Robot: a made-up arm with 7 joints.
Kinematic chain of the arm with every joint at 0, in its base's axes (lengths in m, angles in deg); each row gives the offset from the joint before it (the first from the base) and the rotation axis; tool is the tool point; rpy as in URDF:
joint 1: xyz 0 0 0.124 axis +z
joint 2: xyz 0 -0.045 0.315 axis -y
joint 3: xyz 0 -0.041 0.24 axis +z
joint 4: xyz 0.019 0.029 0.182 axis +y
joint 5: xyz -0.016 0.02 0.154 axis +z
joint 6: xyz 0 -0.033 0.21 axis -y
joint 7: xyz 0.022 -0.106 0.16 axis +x
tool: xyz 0 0 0 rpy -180 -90 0
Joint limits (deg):
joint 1: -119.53..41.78
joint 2: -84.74..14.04
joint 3: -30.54..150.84
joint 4: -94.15..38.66
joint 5: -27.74..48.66
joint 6: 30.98..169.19
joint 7: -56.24..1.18
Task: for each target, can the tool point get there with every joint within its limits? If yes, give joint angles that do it. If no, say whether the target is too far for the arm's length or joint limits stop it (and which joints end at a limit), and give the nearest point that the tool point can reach.
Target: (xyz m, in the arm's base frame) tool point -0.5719 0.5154 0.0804
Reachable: no: joint limits stop it (at a limit: joint 1, joint 2, joint 4, joint 5) | nearest point -0.5298 0.0428 0.2554 | short by 0.506 m
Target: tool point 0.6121 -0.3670 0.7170
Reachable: yes | joints -11.92 -72.60 25.20 1.74 6.39 120.93 -11.81
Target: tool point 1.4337 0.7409 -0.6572
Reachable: no: too far | nearest point 0.7442 0.3846 0.1319 | short by 1.107 m
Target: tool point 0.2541 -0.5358 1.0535
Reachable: yes | joints -31.53 -15.14 135.74 -35.95 -17.31 48.59 -36.06
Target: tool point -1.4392 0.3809 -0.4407
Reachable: no: too far | nearest point -0.6445 -0.1015 0.1895 | short by 1.123 m
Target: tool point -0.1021 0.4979 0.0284
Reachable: no: joint limits stop it (at a limit: joint 2, joint 4, joint 5) | nearest point -0.0906 0.4419 0.5193 | short by 0.494 m
